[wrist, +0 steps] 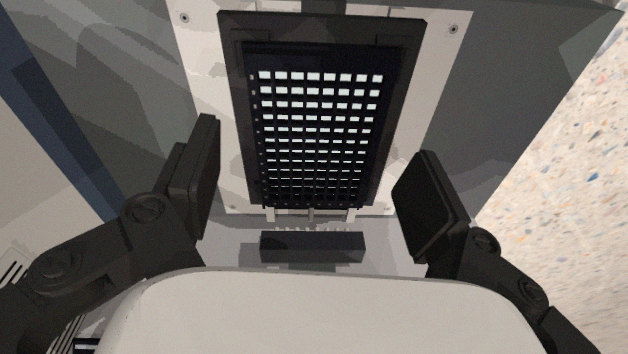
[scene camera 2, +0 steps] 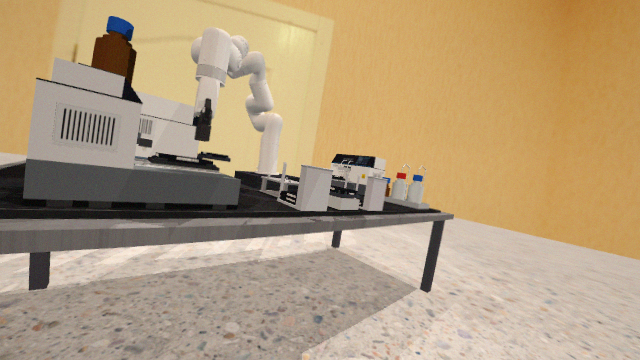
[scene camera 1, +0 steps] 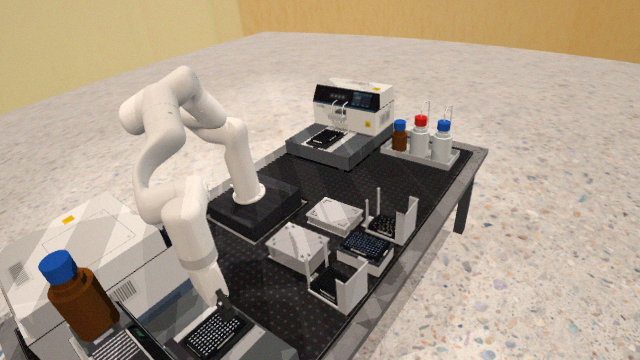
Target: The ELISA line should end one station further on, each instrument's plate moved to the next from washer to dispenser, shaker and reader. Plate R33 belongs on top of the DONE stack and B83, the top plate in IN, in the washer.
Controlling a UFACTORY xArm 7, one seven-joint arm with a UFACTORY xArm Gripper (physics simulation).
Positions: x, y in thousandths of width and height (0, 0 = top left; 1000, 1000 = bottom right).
My gripper shows in the wrist view (506, 448), in scene camera 2 (315, 390) and in scene camera 1 (343, 851).
